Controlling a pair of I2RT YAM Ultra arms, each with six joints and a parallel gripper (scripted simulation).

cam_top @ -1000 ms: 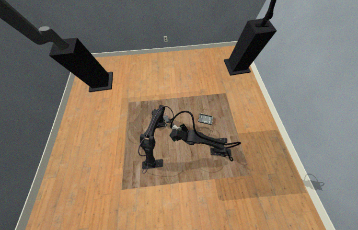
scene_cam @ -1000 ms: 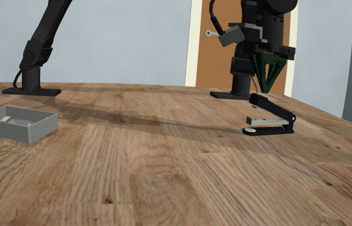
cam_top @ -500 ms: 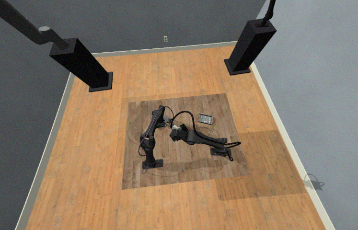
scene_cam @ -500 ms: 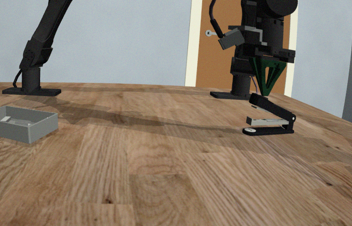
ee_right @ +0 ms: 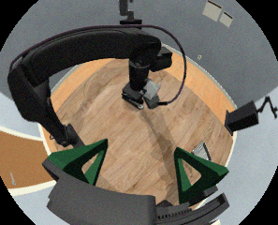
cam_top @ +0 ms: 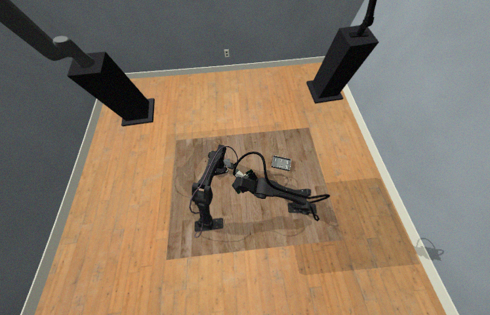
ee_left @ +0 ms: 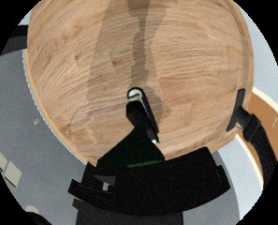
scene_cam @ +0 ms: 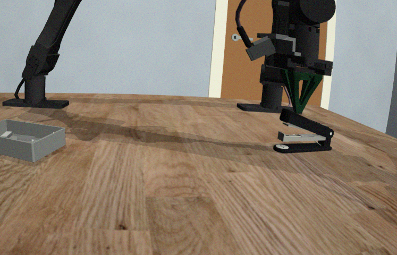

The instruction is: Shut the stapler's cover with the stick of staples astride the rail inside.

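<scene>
The stapler is 30 mm to the left of my left hand and 50 mm below it.
</scene>
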